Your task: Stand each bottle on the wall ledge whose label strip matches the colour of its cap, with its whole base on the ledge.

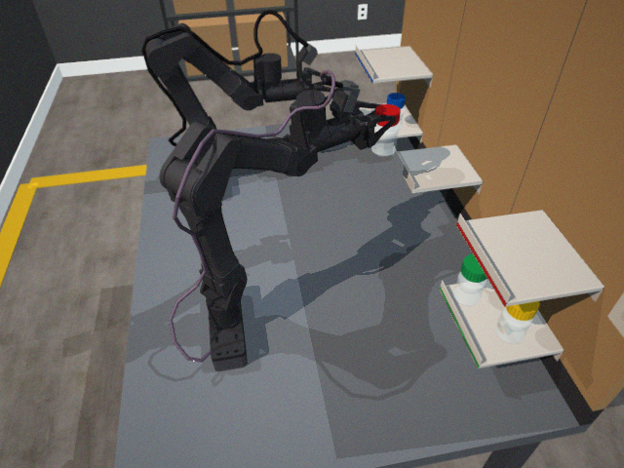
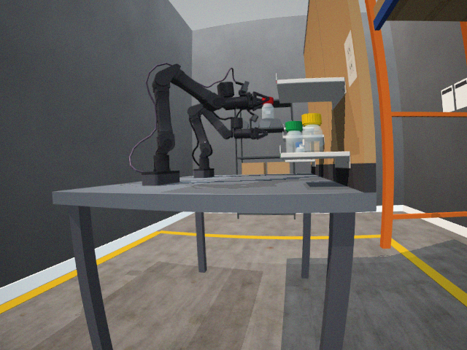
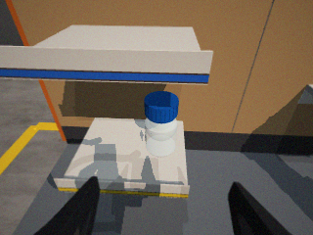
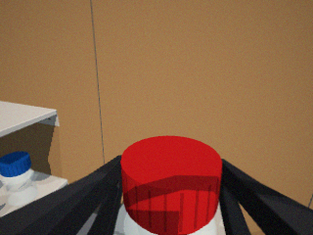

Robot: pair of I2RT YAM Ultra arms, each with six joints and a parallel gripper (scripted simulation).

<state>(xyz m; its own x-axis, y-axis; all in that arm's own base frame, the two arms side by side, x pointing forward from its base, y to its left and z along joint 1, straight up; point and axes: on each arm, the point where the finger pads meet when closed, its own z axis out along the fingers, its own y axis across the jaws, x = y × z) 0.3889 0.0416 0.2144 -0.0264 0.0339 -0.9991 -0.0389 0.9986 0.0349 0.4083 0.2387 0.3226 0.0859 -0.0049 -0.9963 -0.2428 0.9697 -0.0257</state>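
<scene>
Right now my left hand is 20 cm short of the blue-capped bottle and 12 cm above it. Also, from my left hand: green-capped bottle: 12 cm ahead, 68 cm to the right, 12 cm below; brown wall: 28 cm ahead, 36 cm to the right, 19 cm above; red-capped bottle: 3 cm ahead, 36 cm to the right, 6 cm above.
</scene>
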